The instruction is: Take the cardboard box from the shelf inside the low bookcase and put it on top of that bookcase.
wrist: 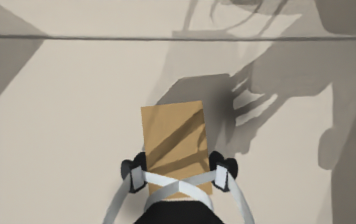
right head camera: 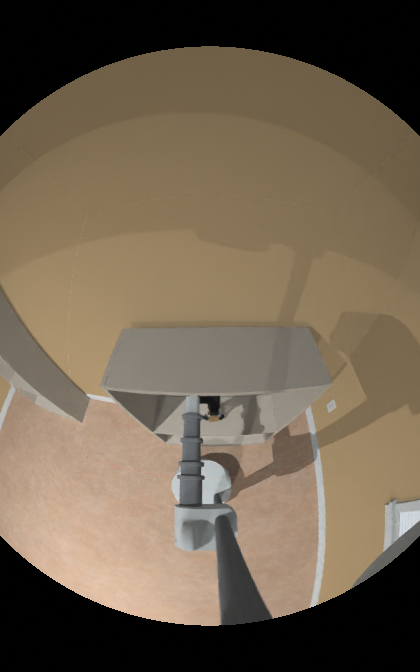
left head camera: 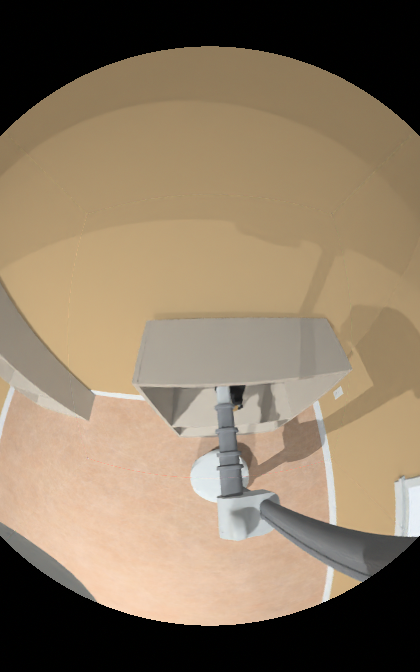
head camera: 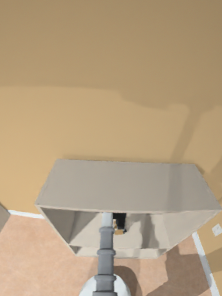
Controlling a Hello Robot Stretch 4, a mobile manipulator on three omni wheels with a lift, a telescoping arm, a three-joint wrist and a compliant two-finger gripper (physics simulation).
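Frame: origin at the robot's base, x ahead, y left, z up, level; centimetres.
Where they show: gripper, between the fingertips: [wrist: 178, 164] [head camera: 118, 232].
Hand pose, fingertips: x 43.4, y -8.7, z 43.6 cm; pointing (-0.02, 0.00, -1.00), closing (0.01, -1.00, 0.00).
After its pixels a point has its place.
The low bookcase [head camera: 125, 187] {x 43.7, y -7.9, z 103.2 cm} [left head camera: 225, 350] [right head camera: 200, 360] is grey, with an open front and a flat top, and stands against the wall. The brown cardboard box [wrist: 175, 135] {x 47.4, y -8.4, z 48.5 cm} [head camera: 119, 232] {x 41.6, y -9.2, z 48.4 cm} [right head camera: 214, 418] is inside it on the pale shelf [wrist: 75, 125] {x 48.1, y 4.2, z 42.4 cm}, slightly turned in the wrist view. My gripper [wrist: 178, 164] {x 43.4, y -8.7, z 43.6 cm} [right head camera: 214, 416] is inside the bookcase under its top board. Its two black fingertips press on the left and right sides of the box, near its lower end in the wrist view. The gripper's body and the bookcase top hide part of the box in the head views.
The telescoping arm [head camera: 106, 260] {x 18.8, y -0.3, z 85.7 cm} [left head camera: 229, 440] [right head camera: 191, 450] reaches into the bookcase opening. The bookcase's top board and side walls surround the gripper. The wall [head camera: 100, 120] {x 66.3, y 4.8, z 125.0 cm} rises behind it. Another grey furniture piece [left head camera: 50, 370] [right head camera: 45, 375] is at the left.
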